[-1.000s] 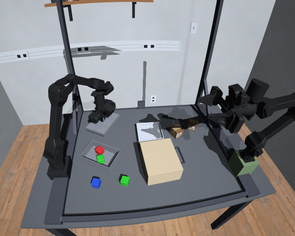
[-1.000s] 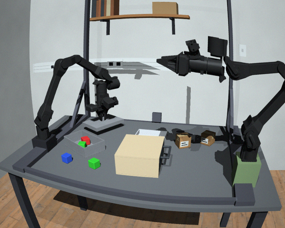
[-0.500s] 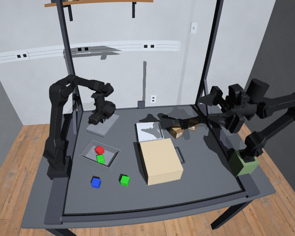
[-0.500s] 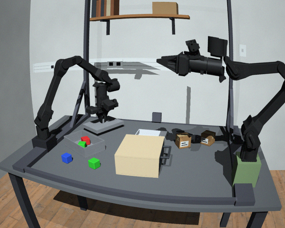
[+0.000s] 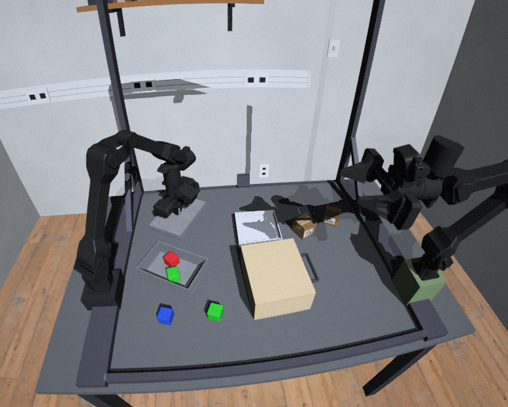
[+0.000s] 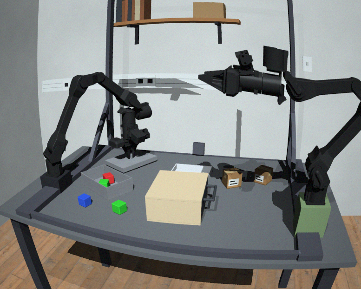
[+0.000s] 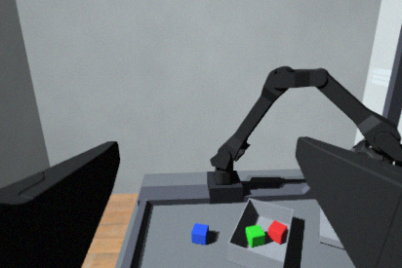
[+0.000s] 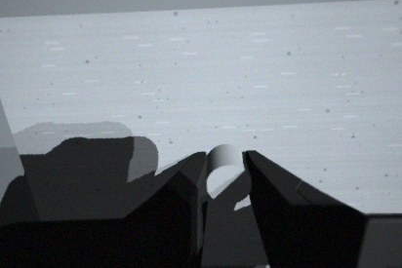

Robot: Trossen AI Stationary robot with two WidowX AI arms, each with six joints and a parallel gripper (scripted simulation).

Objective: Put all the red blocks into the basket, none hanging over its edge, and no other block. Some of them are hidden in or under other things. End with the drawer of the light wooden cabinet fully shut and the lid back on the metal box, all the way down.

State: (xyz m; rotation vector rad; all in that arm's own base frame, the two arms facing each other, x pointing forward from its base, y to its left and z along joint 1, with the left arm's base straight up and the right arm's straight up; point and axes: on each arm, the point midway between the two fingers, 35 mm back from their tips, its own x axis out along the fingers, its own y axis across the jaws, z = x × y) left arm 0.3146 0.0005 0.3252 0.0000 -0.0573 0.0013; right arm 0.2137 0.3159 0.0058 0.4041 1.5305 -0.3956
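Note:
Now: the metal box 25 cm ahead of my right hand, 4 cm below it and 2 cm to the left of it. From my right hand the other things lie so: grey lid 4 cm below; then white basket 28 cm to the left, 6 cm ahead, 5 cm below; then blue block 40 cm ahead, 4 cm below, 2 cm to the left.

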